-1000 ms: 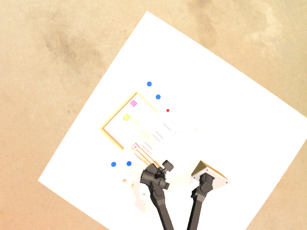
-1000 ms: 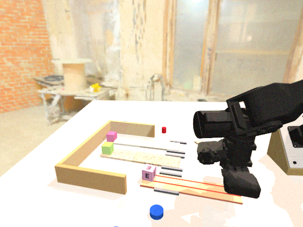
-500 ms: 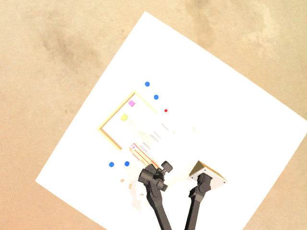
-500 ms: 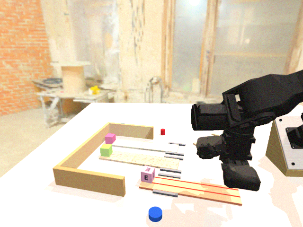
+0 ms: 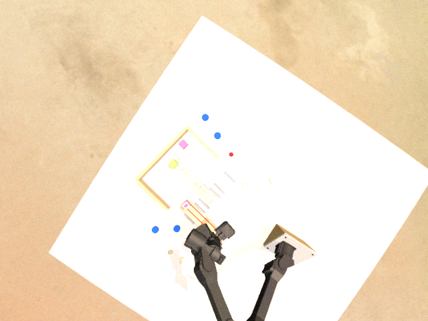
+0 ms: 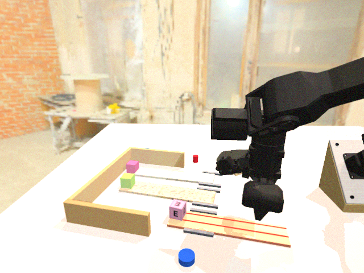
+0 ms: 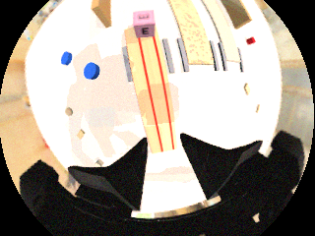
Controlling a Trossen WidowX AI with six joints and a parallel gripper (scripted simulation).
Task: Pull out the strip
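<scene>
My gripper tip is 160 mm short of the cube, 40 mm to the left of it and 30 mm above it. The rest, counted from my gripper tip: red cylinder 330 mm to the right, 110 mm ahead, 40 mm below.
</scene>
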